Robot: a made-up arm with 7 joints. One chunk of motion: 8 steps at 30 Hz.
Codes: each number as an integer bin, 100 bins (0 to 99) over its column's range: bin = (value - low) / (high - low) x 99, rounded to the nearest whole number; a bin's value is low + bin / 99 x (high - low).
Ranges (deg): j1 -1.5..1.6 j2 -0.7..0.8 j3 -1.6..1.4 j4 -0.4..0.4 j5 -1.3..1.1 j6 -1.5..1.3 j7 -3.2..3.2
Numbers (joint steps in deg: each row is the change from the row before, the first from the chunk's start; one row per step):
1: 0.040 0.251 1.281 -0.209 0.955 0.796 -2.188
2: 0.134 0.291 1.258 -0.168 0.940 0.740 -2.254
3: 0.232 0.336 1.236 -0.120 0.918 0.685 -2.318
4: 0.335 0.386 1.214 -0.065 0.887 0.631 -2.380
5: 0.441 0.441 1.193 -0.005 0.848 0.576 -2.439
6: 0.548 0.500 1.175 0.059 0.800 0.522 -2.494
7: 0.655 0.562 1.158 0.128 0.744 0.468 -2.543
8: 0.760 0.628 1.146 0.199 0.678 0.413 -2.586
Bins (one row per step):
1: 49 63 95 24 93 81 16
2: 52 65 94 29 92 79 15
3: 55 68 94 35 91 77 14
4: 59 72 93 41 90 75 13
5: 62 75 92 49 89 73 12
6: 65 79 92 57 87 71 11
7: 69 83 91 65 84 70 10
8: 72 88 91 74 82 68 9

